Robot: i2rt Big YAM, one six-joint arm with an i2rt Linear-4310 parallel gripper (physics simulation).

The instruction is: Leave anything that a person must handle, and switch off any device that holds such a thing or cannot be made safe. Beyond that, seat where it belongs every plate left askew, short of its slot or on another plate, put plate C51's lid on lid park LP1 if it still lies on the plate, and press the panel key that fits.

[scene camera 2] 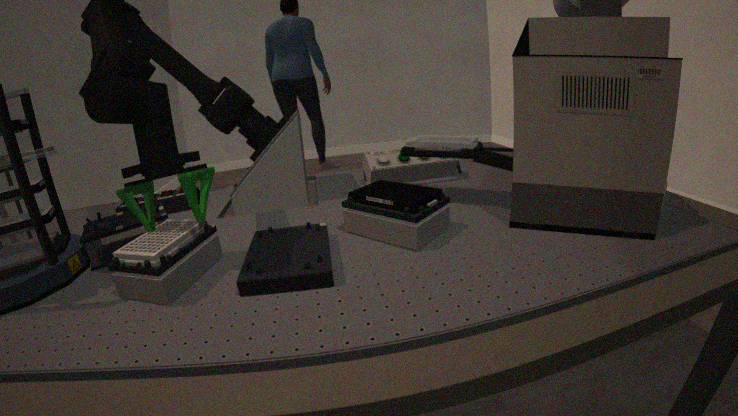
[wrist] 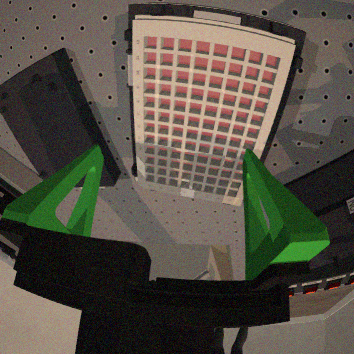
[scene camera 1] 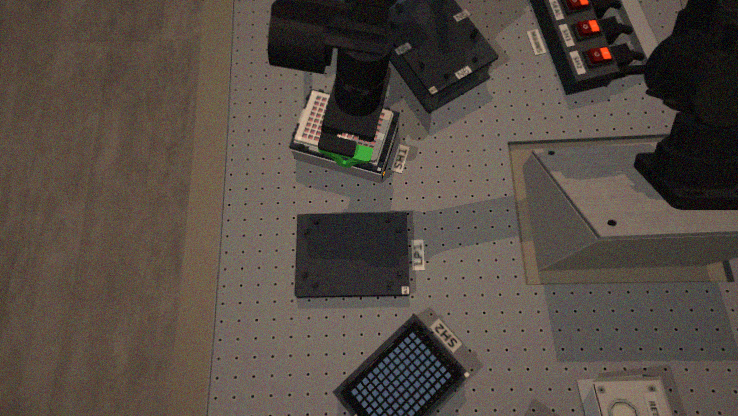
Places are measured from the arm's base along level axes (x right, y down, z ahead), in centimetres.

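Pixels of known places: gripper, fingertip midpoint: [scene camera 2: 175, 227] [wrist: 169, 152] [scene camera 1: 351, 136]; arm's base, origin of the base link: [scene camera 2: 271, 140] [scene camera 1: 691, 184].
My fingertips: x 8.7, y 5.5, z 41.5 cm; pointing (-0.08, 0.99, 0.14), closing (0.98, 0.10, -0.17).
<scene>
For each thing: its top centre in the pictures, then the offset to it from my fingertips. "*": a spot on its surface instead.
- shaker SH1, surface spot: [scene camera 2: 165, 289] * dy +4.9, dx -0.9, dz +9.1 cm
- white plate with pink wells, middle of its top: [wrist: 199, 129] [scene camera 1: 343, 125] [scene camera 2: 161, 235] dy +0.5, dx +2.0, dz +1.3 cm
- Lid park LP1, middle of its top: [wrist: 40, 141] [scene camera 2: 285, 241] [scene camera 1: 351, 251] dy +4.0, dx -16.0, dz -0.4 cm
- dark plate with blue wells, middle of its top: [scene camera 1: 401, 383] [scene camera 2: 395, 190] dy +0.5, dx -33.1, dz -7.5 cm
- shaker SH2, surface spot: [scene camera 2: 382, 227] * dy +4.7, dx -30.2, dz -3.4 cm
- key panel, middle of its top: [scene camera 2: 409, 147] dy -1.0, dx -42.2, dz -36.6 cm
- tall barcoded box, surface spot: [scene camera 2: 594, 139] * dy -7.9, dx -62.1, dz +3.6 cm
- black rack, surface spot: [scene camera 2: 38, 217] * dy -4.7, dx +23.6, dz +1.4 cm
My gripper [scene camera 1: 356, 153] [scene camera 2: 175, 226] [wrist: 169, 152] is open and empty, pointing down over shaker SH1 [scene camera 1: 335, 167] [scene camera 2: 165, 289], its fingertips close to the plate's height. A white plate with pink wells [scene camera 1: 312, 118] [scene camera 2: 155, 240] [wrist: 200, 100] lies on SH1 and sits high on its black nest; the arm hides part of it in scene camera 1. Lid park LP1 [scene camera 1: 351, 253] [scene camera 2: 289, 253] [wrist: 50, 120] holds no lid. A dark plate with blue wells [scene camera 1: 403, 377] lies on shaker SH2 [scene camera 2: 382, 227]. Rocker switches [scene camera 1: 599, 54] [wrist: 310, 288] labelled SH1 and SH2 show orange.
Dark labelled nests [scene camera 1: 439, 77] stand beside SH1. A key panel [scene camera 2: 413, 167] with a green key stands at the back, near a tall barcoded box [scene camera 2: 594, 139]. A black rack [scene camera 2: 38, 217] stands at left. A person [scene camera 2: 294, 51] is behind the table. The arm's wedge mount [scene camera 1: 656, 206] is at right.
</scene>
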